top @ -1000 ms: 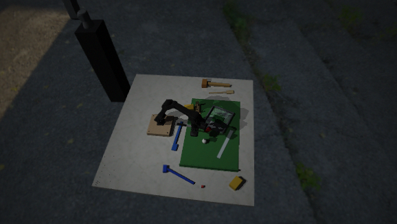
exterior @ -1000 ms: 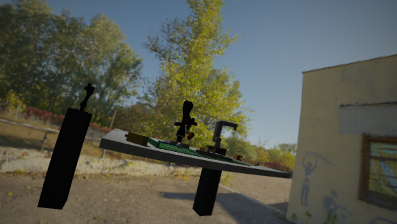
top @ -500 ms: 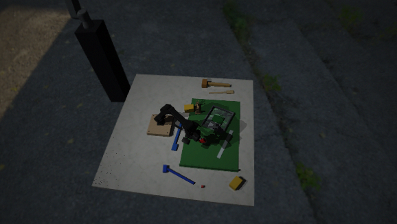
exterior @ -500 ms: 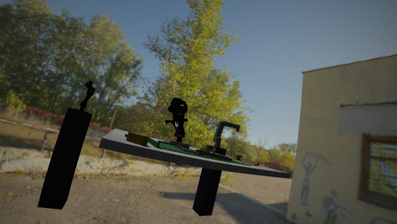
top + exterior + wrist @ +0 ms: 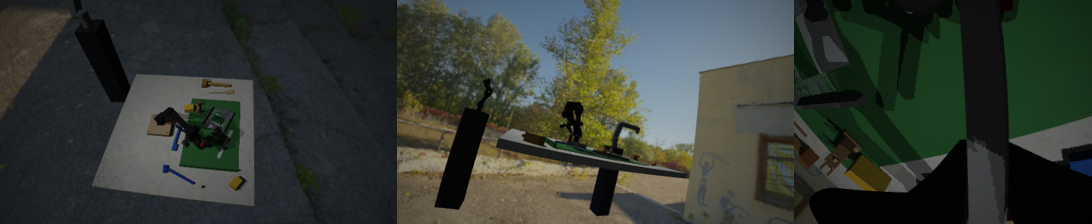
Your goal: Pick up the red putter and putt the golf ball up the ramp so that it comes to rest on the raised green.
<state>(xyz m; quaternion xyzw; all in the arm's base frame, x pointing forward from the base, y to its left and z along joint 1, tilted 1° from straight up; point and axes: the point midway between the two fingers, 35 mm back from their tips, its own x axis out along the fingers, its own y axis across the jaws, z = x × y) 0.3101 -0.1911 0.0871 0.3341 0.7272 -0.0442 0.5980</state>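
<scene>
The white golf ball lies 11 cm ahead of my gripper tip, 7 cm below it and 1 cm to the left of it. From my gripper tip the other things lie so: green mat: 17 cm ahead, 12 cm to the left, 10 cm below; blue putter: 31 cm to the right, 10 cm behind, 8 cm below.
</scene>
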